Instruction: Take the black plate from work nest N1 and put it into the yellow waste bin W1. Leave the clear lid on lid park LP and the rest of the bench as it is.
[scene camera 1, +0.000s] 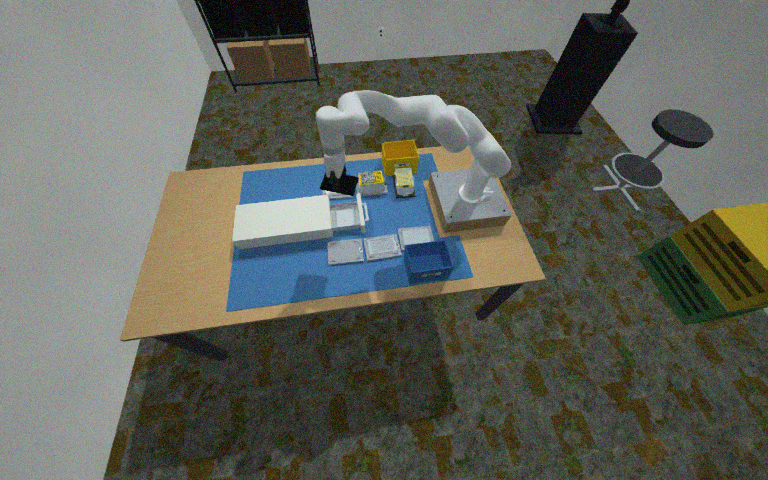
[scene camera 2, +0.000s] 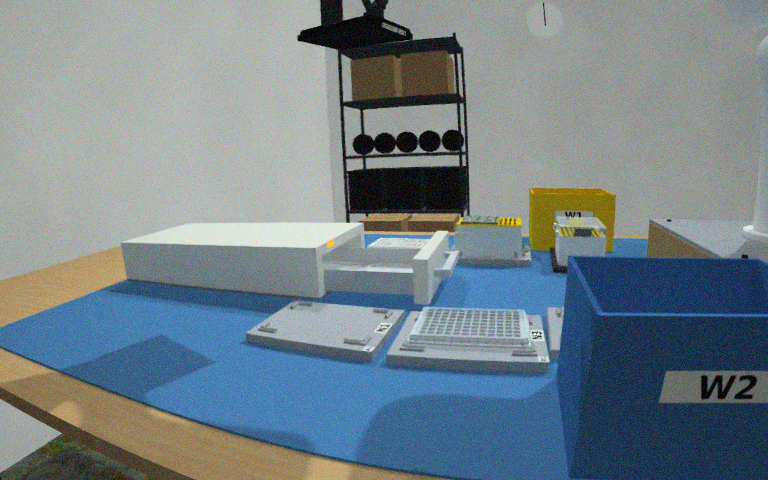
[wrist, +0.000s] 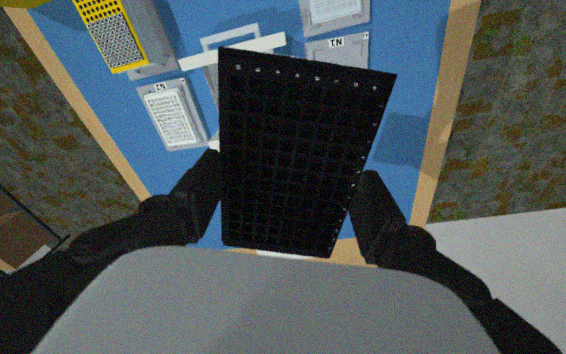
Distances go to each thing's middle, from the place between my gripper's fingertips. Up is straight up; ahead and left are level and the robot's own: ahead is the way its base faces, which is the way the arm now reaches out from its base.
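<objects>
My gripper is right at the black plate (wrist: 294, 134).
</objects>
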